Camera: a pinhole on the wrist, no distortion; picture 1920 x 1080 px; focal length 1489.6 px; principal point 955.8 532.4 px. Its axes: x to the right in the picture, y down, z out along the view. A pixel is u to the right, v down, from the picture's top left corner.
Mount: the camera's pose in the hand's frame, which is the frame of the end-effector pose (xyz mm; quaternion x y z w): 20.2 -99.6 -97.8 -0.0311 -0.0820 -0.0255 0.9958
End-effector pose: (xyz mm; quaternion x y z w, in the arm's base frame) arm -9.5 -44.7 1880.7 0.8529 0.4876 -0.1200 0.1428
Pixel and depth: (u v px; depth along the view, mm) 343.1 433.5 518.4
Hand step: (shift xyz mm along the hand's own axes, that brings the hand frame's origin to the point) -275.6 -89.9 379.5
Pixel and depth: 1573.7 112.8 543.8
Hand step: 145.9 -226.6 483.7
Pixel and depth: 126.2 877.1 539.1
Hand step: -355.8 74.1 376.3
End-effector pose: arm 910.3 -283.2 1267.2 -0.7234 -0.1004 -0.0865 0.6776
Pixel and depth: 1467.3 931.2 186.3
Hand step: 55.9 -40.5 93.3
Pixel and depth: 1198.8 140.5 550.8
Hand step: 11.5 -211.7 467.7
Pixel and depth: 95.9 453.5 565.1
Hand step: -394.3 -77.2 406.5
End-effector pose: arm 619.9 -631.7 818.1 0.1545 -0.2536 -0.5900 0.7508
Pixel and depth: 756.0 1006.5 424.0
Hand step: -96.9 65.5 302.5
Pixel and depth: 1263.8 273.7 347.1
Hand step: 31.4 -140.0 259.3
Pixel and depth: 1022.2 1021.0 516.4
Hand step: -31.2 102.3 404.7
